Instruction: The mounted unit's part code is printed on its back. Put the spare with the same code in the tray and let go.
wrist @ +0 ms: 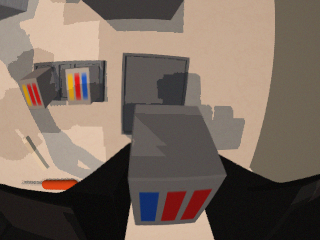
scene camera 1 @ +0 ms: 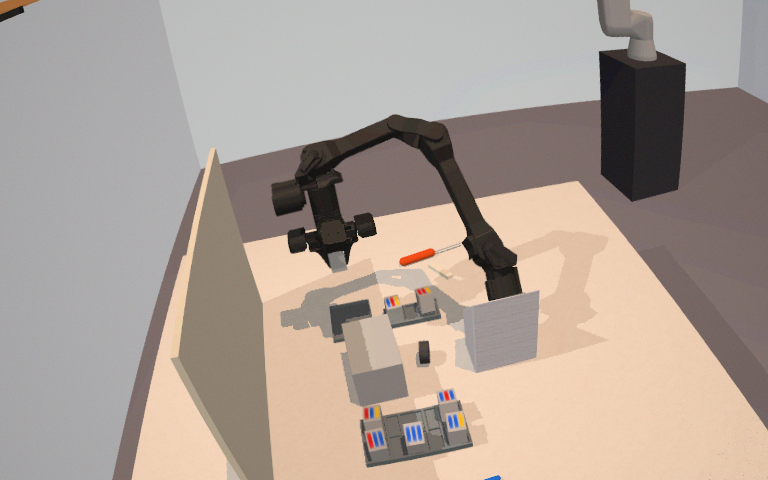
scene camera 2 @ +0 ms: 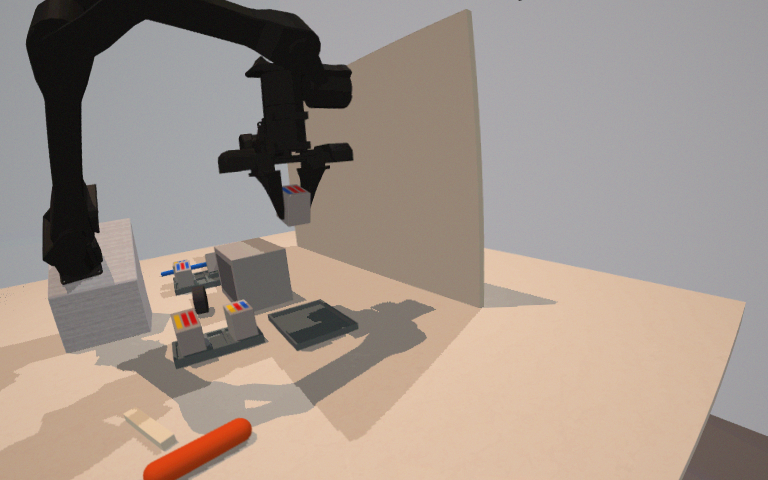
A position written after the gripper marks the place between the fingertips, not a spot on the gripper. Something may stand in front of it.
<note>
The gripper (scene camera 2: 294, 217) holds a grey spare block (wrist: 174, 169). Also in view: a dark grey tray (scene camera 1: 340, 314), a small rack (wrist: 58, 67) and a tall tan panel (scene camera 2: 409, 206).
The gripper also shows in the wrist view (wrist: 163, 149) and in scene camera 1 (scene camera 1: 338, 265). The dark grey tray also shows in the wrist view (wrist: 148, 79). The tall tan panel shows as well in scene camera 1 (scene camera 1: 218, 351).
</note>
